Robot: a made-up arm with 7 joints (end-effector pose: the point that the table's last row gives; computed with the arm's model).
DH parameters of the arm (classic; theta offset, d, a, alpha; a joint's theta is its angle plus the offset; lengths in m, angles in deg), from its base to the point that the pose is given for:
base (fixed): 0 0 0 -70
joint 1: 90 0 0 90
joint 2: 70 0 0 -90
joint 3: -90 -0.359 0.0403 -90
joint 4: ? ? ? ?
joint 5: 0 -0.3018 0 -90
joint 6: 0 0 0 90
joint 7: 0 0 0 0
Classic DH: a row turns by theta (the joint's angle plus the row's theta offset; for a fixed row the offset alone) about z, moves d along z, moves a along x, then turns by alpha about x.
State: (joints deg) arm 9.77 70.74 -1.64 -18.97 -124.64 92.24 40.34
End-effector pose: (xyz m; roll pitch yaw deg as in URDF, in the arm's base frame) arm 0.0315 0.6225 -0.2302 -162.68 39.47 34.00
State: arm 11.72 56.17 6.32 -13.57 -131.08 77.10 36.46
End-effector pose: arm -0.0338 0.5551 -0.3650 -177.89 59.29 41.99
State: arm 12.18 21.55 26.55 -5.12 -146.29 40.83 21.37
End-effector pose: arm -0.1127 0.2532 -0.6029 0.86 60.14 -104.31
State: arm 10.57 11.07 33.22 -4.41 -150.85 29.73 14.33
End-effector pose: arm -0.0982 0.1394 -0.6410 -3.61 40.35 -105.81
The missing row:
joint 4: 0 0 -0.0365 90
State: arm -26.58 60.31 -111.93 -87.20 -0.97 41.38 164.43
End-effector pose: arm 0.1177 0.2009 -0.4792 -0.24 -20.09 54.81
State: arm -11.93 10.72 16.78 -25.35 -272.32 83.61 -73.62
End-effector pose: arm 0.2613 0.1451 -0.5902 -75.23 -22.86 11.11
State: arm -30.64 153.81 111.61 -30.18 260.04 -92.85 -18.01
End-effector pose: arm -0.3309 0.1844 0.5382 -144.13 44.95 22.48
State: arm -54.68 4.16 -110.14 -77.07 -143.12 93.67 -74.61
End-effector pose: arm 0.2296 -0.2927 -0.4262 -146.54 -4.65 -37.64
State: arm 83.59 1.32 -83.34 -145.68 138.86 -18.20 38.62
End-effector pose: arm -0.0435 -0.2407 -0.1227 68.01 25.83 -122.59
